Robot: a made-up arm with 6 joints. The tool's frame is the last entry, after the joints. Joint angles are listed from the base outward. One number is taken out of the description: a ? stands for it. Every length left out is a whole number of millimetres.
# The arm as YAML. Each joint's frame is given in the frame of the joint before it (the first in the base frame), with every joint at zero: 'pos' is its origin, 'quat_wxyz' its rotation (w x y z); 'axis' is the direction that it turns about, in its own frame. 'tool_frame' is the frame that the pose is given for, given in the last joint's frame.
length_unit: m
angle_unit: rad
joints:
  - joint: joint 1
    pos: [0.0, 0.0, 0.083]
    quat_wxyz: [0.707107, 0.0, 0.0, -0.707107]
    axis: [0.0, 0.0, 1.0]
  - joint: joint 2
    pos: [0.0, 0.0, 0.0]
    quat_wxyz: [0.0, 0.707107, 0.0, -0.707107]
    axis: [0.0, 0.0, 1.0]
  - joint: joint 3
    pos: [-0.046, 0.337, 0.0]
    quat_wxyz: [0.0, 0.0, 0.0, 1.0]
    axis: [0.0, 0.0, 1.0]
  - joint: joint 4
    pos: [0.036, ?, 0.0]
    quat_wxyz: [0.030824, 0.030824, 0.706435, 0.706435]
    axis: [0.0, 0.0, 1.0]
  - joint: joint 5
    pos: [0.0, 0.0, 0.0]
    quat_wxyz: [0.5, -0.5, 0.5, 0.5]
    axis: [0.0, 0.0, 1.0]
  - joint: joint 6
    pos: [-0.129, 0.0, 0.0]
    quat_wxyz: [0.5, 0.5, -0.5, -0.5]
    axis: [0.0, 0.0, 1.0]
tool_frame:
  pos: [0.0, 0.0, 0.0]
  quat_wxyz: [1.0, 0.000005, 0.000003, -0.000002]
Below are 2 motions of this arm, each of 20 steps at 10 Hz.
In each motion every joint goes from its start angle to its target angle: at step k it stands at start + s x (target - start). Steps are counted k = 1, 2, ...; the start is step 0. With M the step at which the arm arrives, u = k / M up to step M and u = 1 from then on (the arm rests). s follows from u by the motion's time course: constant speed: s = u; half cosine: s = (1 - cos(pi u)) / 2; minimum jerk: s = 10 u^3 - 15 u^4 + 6 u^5.
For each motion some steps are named. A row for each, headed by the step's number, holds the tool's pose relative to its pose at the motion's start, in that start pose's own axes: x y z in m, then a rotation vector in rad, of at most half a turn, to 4 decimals.
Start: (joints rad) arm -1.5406 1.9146 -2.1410 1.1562 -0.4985 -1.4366
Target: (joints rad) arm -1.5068 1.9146 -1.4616 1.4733 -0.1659 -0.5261
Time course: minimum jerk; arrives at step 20
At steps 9, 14, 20:
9: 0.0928 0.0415 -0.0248 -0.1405 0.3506 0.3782
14: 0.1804 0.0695 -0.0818 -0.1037 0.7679 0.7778
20: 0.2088 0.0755 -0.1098 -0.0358 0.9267 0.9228

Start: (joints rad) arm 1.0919 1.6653 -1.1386 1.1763 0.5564 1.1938
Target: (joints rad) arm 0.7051 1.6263 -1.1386 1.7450 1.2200 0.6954
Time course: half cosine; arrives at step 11
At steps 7, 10, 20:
7: 0.0075 0.0344 -0.0611 -0.0080 0.4039 0.0277
10: 0.0129 0.0511 -0.0951 -0.0966 0.5915 -0.0235
20: 0.0132 0.0524 -0.0979 -0.1051 0.6055 -0.0289

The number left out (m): 0.205
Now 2 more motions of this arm.
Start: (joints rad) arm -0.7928 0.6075 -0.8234 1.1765 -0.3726 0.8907
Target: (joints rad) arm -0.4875 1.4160 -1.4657 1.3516 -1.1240 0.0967
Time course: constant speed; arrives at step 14
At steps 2, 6, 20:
2: 0.0063 0.0056 0.0350 -0.0298 -0.0560 -0.0819
6: 0.0200 -0.0007 0.1024 -0.0614 -0.1842 -0.2564
20: 0.0543 -0.0781 0.2060 -0.0079 -0.4725 -0.6490

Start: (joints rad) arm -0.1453 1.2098 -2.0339 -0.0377 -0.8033 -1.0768
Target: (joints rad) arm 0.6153 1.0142 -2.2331 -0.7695 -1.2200 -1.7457
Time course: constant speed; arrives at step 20
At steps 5, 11, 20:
5: -0.0368 -0.0489 0.0075 0.1647 -0.1620 -0.1120
11: -0.0576 -0.1172 0.0038 0.4244 -0.2756 -0.2565
20: -0.0386 -0.2140 -0.0254 0.8650 -0.2577 -0.4991

